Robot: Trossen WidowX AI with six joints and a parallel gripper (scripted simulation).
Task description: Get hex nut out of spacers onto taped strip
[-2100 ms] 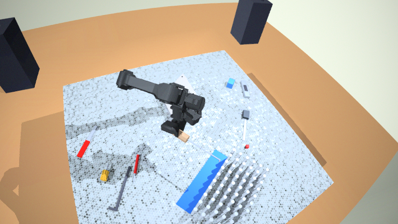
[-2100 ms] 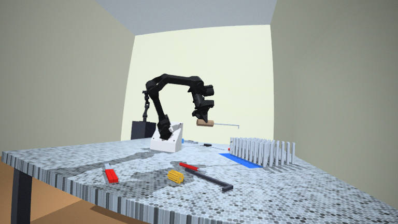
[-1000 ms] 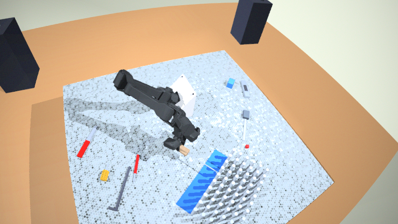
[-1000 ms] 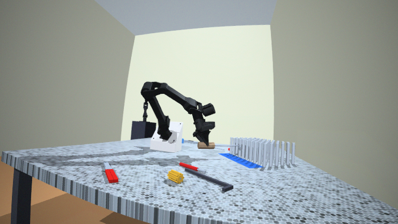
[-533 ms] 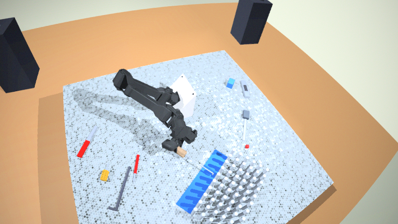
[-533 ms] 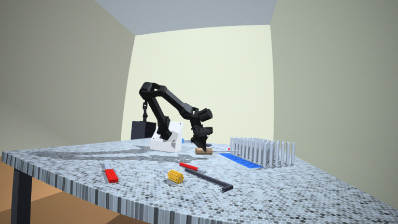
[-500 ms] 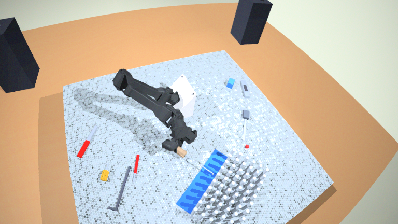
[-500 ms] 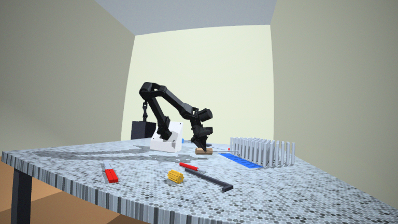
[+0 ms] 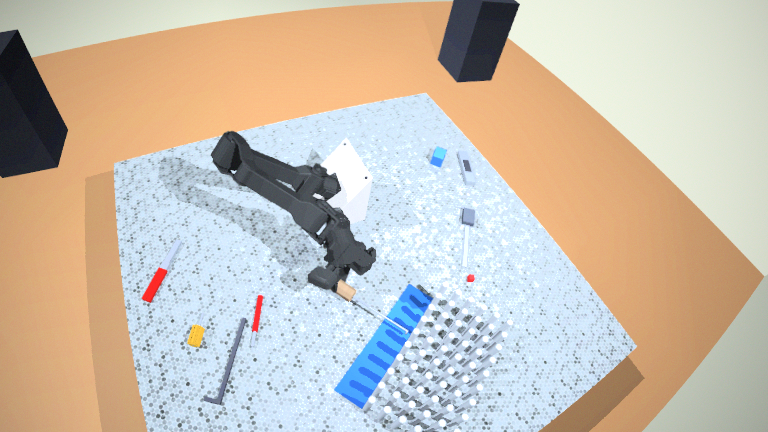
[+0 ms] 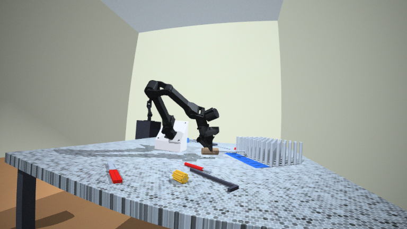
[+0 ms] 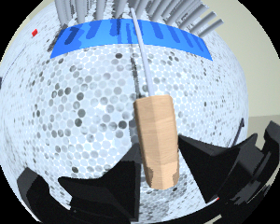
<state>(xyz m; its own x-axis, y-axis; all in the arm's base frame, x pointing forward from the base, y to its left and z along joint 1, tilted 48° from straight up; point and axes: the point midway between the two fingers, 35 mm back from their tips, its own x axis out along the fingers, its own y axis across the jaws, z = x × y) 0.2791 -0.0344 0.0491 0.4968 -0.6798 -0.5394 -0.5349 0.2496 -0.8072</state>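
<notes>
Right now the blue taped strip is 17 cm ahead of my gripper tip, 8 cm to the left of it and 3 cm below it. From my gripper tip the other things lie so: hook tool: 8 cm ahead, 6 cm to the left; hex nut: 27 cm ahead, 20 cm to the left, 3 cm below; red screwdriver: 5 cm ahead, 24 cm to the right, 3 cm below.
</notes>
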